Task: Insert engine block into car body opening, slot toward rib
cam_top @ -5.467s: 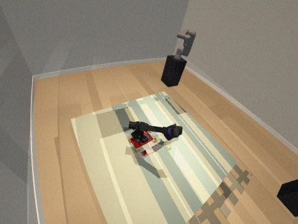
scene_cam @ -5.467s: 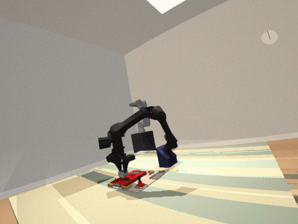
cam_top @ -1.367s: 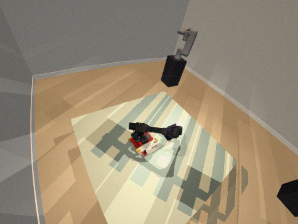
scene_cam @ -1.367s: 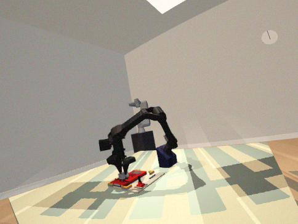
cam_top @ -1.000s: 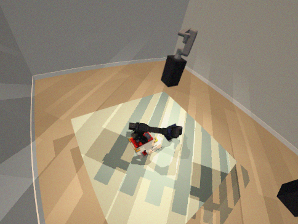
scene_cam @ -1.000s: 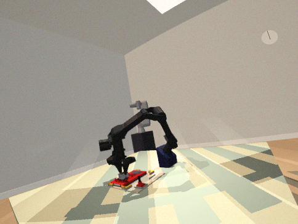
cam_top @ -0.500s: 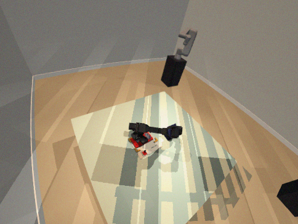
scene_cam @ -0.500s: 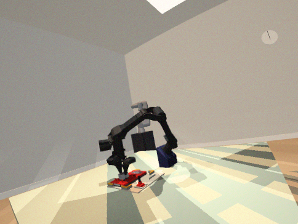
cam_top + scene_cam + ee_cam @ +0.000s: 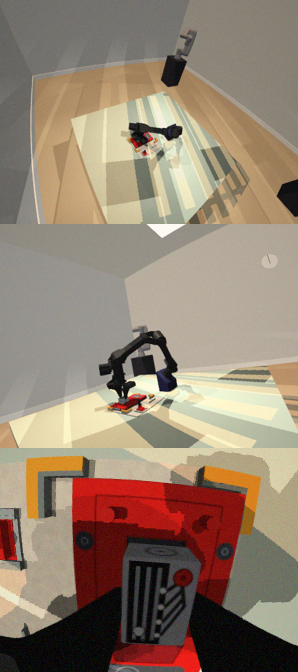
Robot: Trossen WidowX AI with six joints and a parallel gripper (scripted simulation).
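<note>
The grey engine block is 10 mm below my gripper tip.
</note>
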